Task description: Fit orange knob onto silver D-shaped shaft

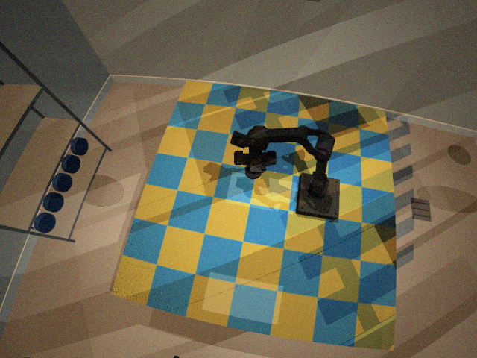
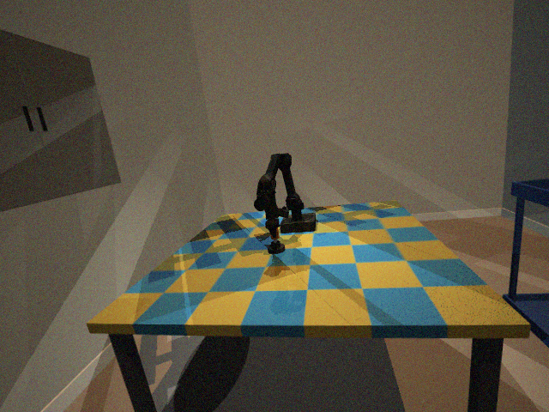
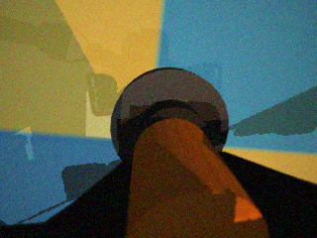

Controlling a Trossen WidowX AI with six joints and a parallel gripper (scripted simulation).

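My gripper tip is 4 cm above the dark round pedestal. Also, from my gripper tip: orange knob: 3 cm above.
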